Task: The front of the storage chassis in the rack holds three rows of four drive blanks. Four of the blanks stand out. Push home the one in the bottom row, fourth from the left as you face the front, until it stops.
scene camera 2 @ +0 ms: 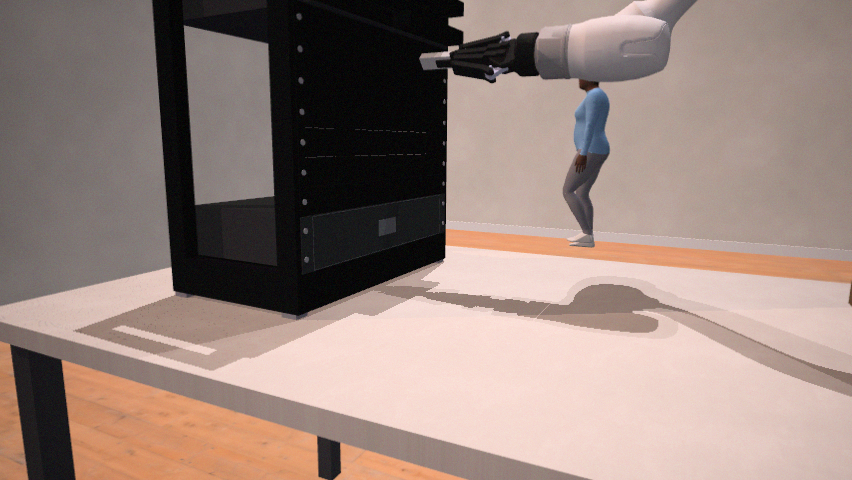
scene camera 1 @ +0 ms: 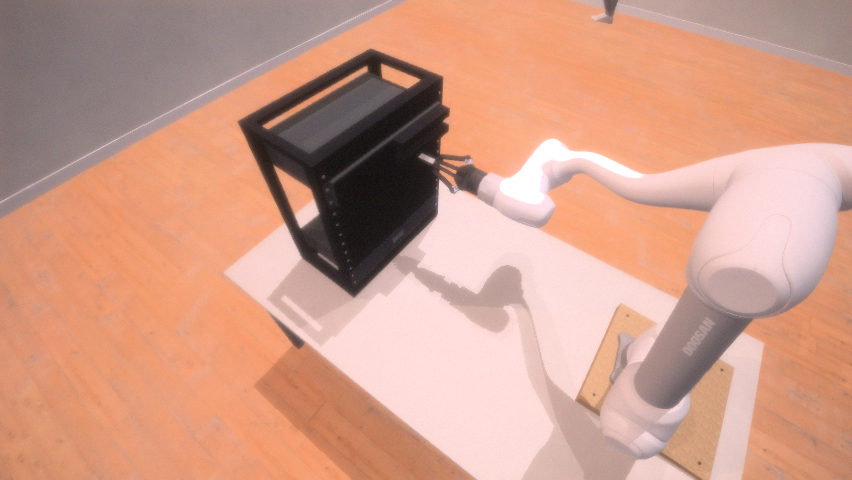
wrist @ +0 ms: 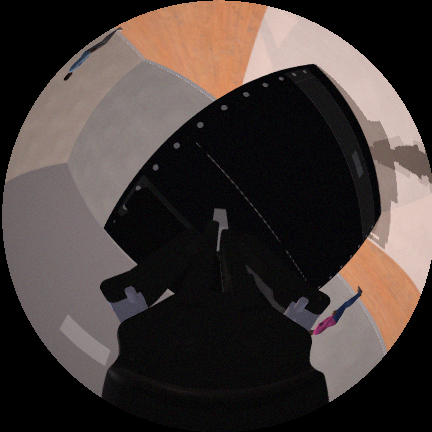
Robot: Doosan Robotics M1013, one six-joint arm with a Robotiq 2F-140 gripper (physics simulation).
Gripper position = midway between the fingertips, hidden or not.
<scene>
In view: the gripper (scene camera 2: 422, 61) and a black rack (scene camera 2: 336, 226).
The black rack also shows in scene camera 1 (scene camera 1: 356, 148) and in the wrist view (wrist: 288, 140). The gripper shows as well in scene camera 1 (scene camera 1: 418, 154) and in the wrist view (wrist: 218, 217).
</scene>
